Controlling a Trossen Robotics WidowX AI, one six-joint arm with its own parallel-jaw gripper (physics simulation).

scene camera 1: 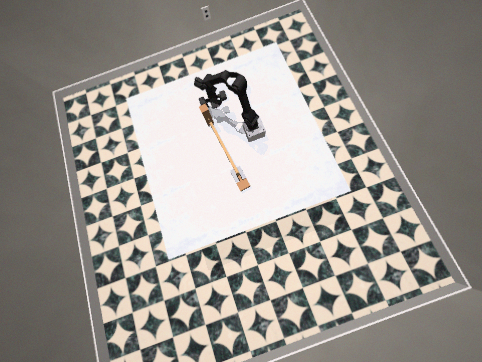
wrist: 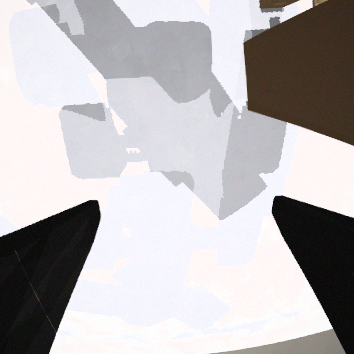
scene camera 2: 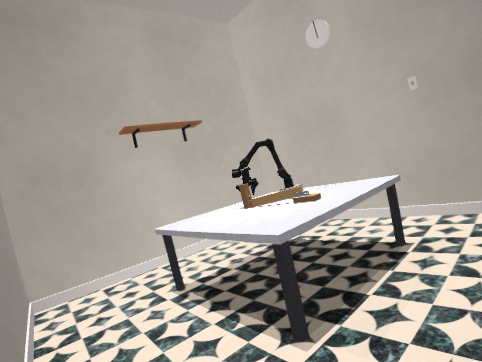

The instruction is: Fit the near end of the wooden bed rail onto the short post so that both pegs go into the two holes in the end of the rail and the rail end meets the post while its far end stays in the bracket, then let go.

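Frame: origin at the arm's base, x ahead, y left, z up, level; metres.
Seen in the pictures: gripper, fingertip midpoint: [wrist: 187, 206]; arm's base at its link origin: [scene camera 1: 252, 125] [scene camera 2: 289, 186].
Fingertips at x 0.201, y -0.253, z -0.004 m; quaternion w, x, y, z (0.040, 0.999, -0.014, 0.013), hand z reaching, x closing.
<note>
Pixels of each thing's middle, then the offset from my fingertips to it. "spot": a spot on its surface instead. Level surfaces: height alone.
- wooden rail at the middle of its body: [scene camera 2: 275, 197] [scene camera 1: 224, 148] dx +0.040, dy +0.326, dz -0.026 m
- rail end at a spot on its surface: [wrist: 276, 3] spot: dx +0.071, dy +0.112, dz -0.067 m
- tan peg at a spot on its surface: [wrist: 318, 2] spot: dx +0.070, dy +0.099, dz -0.022 m
- grey bracket at a spot on its surface: [scene camera 2: 302, 194] [scene camera 1: 237, 175] spot: dx +0.013, dy +0.543, dz -0.030 m
- far wooden block at the middle of its body: [scene camera 2: 306, 198] [scene camera 1: 240, 178] dx +0.007, dy +0.565, dz -0.058 m
- white table at its surface level: dz -0.076 m
The short brown post [scene camera 1: 204, 108] [scene camera 2: 245, 196] [wrist: 305, 70] stands upright at the near end of the wooden rail [scene camera 1: 225, 149] [scene camera 2: 275, 196]. In the wrist view a sliver of the rail end [wrist: 276, 3] and part of a tan peg [wrist: 318, 2] show at the top edge, with a small gap between them; the holes are hidden. The rail's far end is at the grey bracket [scene camera 1: 238, 175] [scene camera 2: 301, 194] beside the far wooden block [scene camera 1: 243, 185] [scene camera 2: 308, 198]. My gripper [scene camera 1: 213, 102] [scene camera 2: 247, 187] [wrist: 187, 206] is open and empty, beside the post, above the table.
The white table [scene camera 1: 185, 210] [scene camera 2: 215, 222] carries the arm's grey base [scene camera 1: 256, 132], to the side of the rail. The black arm [scene camera 1: 240, 82] [scene camera 2: 268, 145] arches over the table. Grey shadows of the arm fall on the table below the gripper.
</note>
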